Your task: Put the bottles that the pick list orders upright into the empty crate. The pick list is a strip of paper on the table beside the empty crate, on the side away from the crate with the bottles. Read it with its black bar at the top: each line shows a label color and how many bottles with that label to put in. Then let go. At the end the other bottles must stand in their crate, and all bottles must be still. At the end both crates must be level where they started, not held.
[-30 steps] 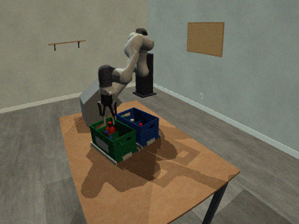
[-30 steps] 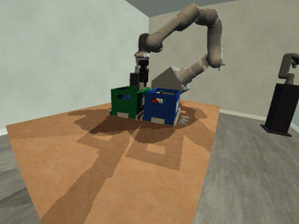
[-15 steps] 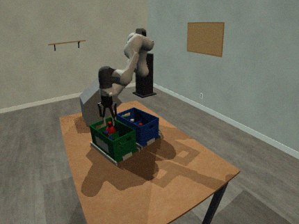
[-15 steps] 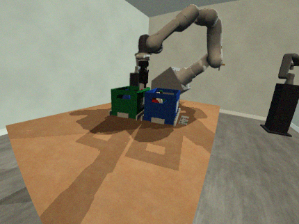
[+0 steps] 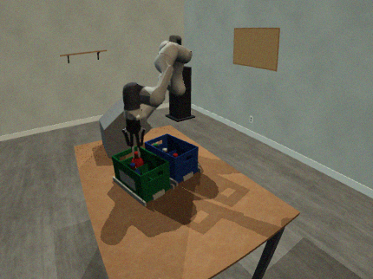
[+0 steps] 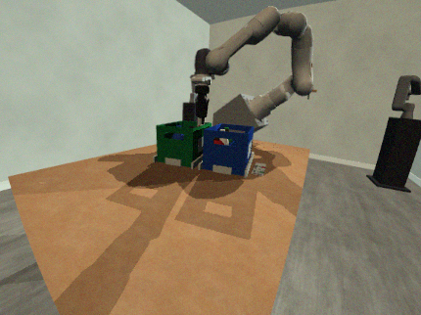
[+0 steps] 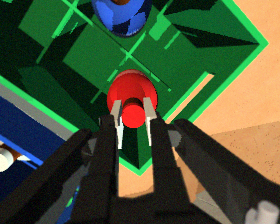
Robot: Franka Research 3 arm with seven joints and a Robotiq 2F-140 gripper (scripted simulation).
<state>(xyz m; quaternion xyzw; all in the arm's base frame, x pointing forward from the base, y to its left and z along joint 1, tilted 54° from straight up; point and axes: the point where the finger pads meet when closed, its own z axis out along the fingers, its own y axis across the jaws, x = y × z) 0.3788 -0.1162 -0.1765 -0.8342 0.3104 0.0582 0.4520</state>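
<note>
My gripper is now 90 mm short of the green crate, 90 mm above it and 30 mm to the left of it. Round my hand: white bottle 160 mm to the left, 80 mm below, 60 mm ahead; green bottle 140 mm to the left, 80 mm below, 20 mm behind; blue-capped bottle 100 mm ahead, 80 mm below, 70 mm to the right.
</note>
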